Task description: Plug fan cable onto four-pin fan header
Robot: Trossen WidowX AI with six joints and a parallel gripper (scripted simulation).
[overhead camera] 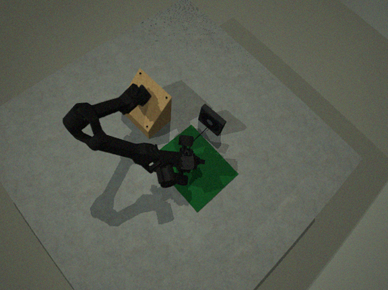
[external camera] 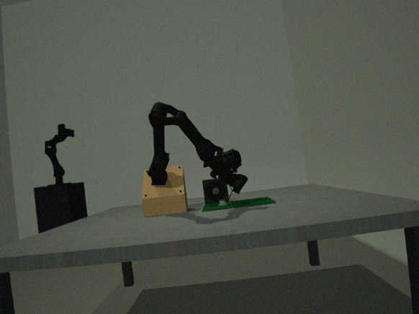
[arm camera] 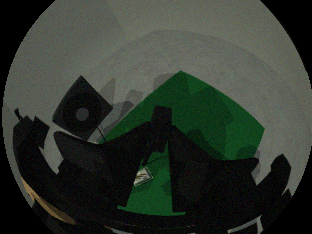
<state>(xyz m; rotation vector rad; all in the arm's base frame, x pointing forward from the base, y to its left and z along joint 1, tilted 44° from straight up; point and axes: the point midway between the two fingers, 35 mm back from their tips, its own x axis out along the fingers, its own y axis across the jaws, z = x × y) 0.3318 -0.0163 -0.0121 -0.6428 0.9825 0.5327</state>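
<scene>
Right now the green board is 9 cm below my gripper tip, 1 cm to the right of it and 1 cm behind it. The rest, counted from my gripper tip: dark plug: 1 cm below; black fan: 16 cm to the left, 11 cm behind, 2 cm below.
</scene>
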